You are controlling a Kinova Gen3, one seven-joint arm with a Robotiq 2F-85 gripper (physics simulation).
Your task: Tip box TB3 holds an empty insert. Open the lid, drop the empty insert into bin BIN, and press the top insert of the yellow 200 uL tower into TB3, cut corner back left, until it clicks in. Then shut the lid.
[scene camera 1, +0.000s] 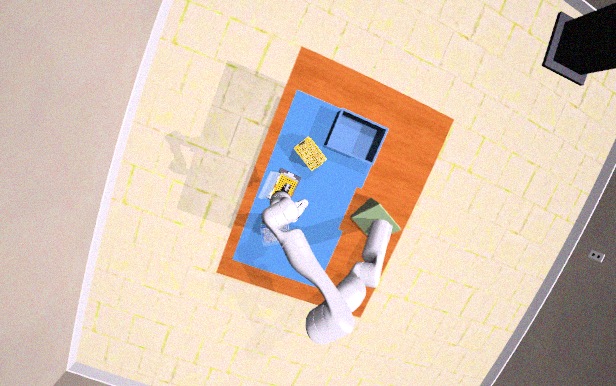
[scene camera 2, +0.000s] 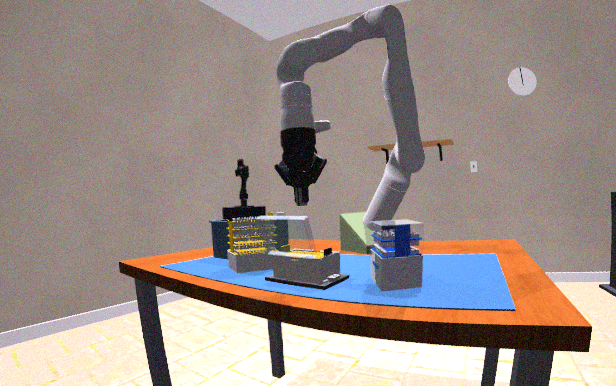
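Tip box TB3 [scene camera 2: 306, 270] is a grey box on a black base. Its clear lid [scene camera 1: 269, 185] [scene camera 2: 298, 229] stands open, tilted back on the table-edge side in the scene camera 1 view. The yellow insert [scene camera 1: 283, 181] [scene camera 2: 311, 254] sits in the box, its holes dark and without visible tips. The yellow 200 uL tower [scene camera 1: 310, 154] [scene camera 2: 252, 239] stands beside TB3, stacked with several tip-filled inserts. Bin BIN [scene camera 1: 376, 146] [scene camera 2: 219, 240] is a dark blue open box behind the tower. My gripper [scene camera 1: 286, 188] [scene camera 2: 301, 203] is shut and empty, pointing down above TB3 and higher than the lid.
A blue tower under a clear cover [scene camera 1: 272, 233] [scene camera 2: 400, 250] stands on the other side of TB3. A green wedge [scene camera 1: 373, 212] [scene camera 2: 354, 234] stands near my arm's base. The blue mat [scene camera 1: 312, 210] [scene camera 2: 465, 280] lies on the orange wooden table [scene camera 1: 400, 145] [scene camera 2: 542, 300].
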